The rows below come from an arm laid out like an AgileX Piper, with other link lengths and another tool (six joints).
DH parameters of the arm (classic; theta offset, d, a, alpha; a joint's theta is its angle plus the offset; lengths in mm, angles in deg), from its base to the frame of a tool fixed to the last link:
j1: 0 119.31 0 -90
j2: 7.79 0 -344.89 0
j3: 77.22 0 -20.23 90
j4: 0 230.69 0 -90
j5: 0 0 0 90
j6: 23 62.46 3.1 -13.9
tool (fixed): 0 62.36 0 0
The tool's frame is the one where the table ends.
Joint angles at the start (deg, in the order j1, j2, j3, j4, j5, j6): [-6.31, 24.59, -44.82, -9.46, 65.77, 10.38]
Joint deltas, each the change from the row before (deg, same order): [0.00, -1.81, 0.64, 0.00, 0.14, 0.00]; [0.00, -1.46, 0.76, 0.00, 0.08, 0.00]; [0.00, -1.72, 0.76, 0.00, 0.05, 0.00]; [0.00, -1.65, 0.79, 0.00, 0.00, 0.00]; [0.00, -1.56, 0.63, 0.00, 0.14, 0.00]
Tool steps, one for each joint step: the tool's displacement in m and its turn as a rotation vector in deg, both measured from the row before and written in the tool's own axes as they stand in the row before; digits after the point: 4 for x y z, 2 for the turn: [0.0059, -0.0030, -0.0037, -0.49, -0.91, -0.04]; [0.0055, -0.0029, -0.0020, -0.30, -0.55, -0.03]; [0.0059, -0.0031, -0.0027, -0.44, -0.80, -0.05]; [0.0058, -0.0031, -0.0022, -0.42, -0.75, -0.05]; [0.0053, -0.0028, -0.0024, -0.38, -0.70, -0.03]
